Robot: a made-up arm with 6 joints. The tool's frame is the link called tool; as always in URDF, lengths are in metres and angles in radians.
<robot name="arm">
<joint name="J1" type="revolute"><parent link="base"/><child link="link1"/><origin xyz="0.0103 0.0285 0.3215" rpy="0 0 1.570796"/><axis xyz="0 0 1"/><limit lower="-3.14" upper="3.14"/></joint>
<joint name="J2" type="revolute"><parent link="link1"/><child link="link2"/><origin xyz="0.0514 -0.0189 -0.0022" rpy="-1.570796 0 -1.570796"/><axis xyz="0 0 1"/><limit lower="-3.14" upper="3.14"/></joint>
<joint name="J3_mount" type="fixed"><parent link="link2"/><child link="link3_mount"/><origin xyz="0.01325 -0.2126 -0.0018" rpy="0 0 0"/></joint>
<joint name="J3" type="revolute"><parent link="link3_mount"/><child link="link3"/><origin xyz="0.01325 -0.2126 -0.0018" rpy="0 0 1.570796"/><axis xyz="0 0 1"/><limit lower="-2.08" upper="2.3"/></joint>
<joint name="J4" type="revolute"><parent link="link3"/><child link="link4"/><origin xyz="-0.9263 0.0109 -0.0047" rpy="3.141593 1.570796 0"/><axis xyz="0 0 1"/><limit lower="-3.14" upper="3.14"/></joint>
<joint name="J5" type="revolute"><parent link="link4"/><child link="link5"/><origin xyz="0.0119 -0.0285 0.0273" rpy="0 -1.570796 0"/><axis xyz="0 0 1"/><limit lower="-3.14" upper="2.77"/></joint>
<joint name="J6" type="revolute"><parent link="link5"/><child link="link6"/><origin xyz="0.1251 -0.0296 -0.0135" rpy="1.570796 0 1.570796"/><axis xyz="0 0 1"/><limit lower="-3.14" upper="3.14"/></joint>
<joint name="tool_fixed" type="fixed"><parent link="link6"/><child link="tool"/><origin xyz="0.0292 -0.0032 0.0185" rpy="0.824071 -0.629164 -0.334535"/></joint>
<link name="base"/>
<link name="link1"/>
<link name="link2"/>
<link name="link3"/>
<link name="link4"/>
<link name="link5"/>
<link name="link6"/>
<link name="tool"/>
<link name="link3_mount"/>
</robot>
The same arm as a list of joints. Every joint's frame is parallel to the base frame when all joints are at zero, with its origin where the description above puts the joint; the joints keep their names.
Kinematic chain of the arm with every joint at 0, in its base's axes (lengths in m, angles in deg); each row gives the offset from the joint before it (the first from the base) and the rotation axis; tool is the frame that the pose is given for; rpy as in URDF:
J1: xyz 0.0103 0.0285 0.3215 axis +z
J2: xyz 0.0189 0.0514 -0.0022 axis +y
J3: xyz 0.0265 -0.0036 0.4252 axis +y
J4: xyz -0.0109 -0.0047 0.9263 axis +z
J5: xyz -0.0285 -0.0119 0.0273 axis +y
J6: xyz -0.0296 -0.0135 0.1251 axis +z
tool: xyz 0.0292 -0.0032 0.0185 rpy 47.22 -36.05 -19.17
Joint limits (deg, base to tool): -179.91..179.91 -179.91..179.91 -119.18..131.78 -179.91..179.91 -179.91..158.71 -179.91..179.91

